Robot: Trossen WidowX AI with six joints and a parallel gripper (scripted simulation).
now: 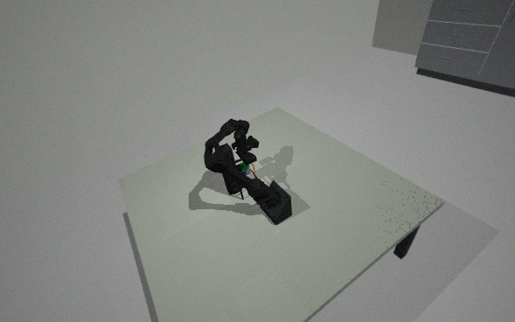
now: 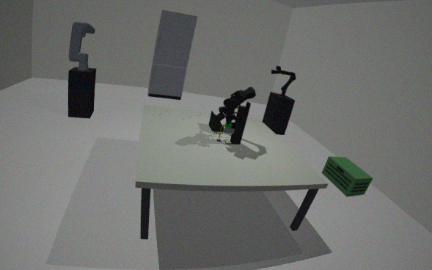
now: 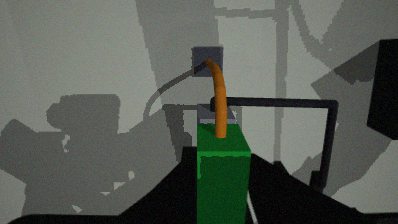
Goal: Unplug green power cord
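My gripper tip is 3 cm to the right of the green plug.
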